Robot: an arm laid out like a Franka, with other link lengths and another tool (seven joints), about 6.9 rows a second.
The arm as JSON. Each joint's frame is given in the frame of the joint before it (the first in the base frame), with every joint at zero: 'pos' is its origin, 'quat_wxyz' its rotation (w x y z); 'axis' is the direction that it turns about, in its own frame. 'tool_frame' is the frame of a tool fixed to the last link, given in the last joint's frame.
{
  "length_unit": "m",
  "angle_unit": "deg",
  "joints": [
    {
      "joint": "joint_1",
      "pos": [
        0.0,
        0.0,
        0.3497
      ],
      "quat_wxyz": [
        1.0,
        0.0,
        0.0,
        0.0
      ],
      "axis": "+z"
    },
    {
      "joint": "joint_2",
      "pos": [
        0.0,
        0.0,
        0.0
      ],
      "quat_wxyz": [
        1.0,
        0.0,
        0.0,
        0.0
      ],
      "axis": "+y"
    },
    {
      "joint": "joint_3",
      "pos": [
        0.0,
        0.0,
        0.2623
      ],
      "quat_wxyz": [
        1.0,
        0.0,
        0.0,
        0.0
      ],
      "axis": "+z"
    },
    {
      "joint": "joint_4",
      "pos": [
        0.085,
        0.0,
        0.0
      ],
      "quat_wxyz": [
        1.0,
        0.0,
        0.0,
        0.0
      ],
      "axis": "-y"
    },
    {
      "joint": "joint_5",
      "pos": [
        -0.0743,
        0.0,
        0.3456
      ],
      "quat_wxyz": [
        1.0,
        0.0,
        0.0,
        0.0
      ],
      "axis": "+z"
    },
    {
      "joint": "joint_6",
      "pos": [
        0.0,
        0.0,
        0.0
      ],
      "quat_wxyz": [
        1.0,
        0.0,
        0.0,
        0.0
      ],
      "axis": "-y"
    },
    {
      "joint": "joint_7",
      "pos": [
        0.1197,
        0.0,
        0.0
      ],
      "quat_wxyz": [
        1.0,
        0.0,
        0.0,
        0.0
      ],
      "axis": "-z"
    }
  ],
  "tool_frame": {
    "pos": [
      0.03,
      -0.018,
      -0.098
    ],
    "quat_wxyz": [
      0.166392,
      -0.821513,
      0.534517,
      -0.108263
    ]
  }
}
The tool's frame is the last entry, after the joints.
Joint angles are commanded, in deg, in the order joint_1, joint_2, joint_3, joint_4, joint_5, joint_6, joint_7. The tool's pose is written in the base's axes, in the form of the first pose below.
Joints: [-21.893, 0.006, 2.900, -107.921, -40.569, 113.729, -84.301]
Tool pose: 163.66 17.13 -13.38 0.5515 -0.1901 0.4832
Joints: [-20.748, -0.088, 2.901, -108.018, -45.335, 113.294, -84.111]
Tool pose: 158.86 19.63 -15.62 0.5530 -0.1831 0.4828
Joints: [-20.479, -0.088, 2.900, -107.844, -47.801, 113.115, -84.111]
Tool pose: 156.36 20.51 -16.56 0.5534 -0.1827 0.4842
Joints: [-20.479, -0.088, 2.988, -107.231, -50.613, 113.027, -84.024]
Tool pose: 153.45 20.99 -16.92 0.5544 -0.1846 0.4898
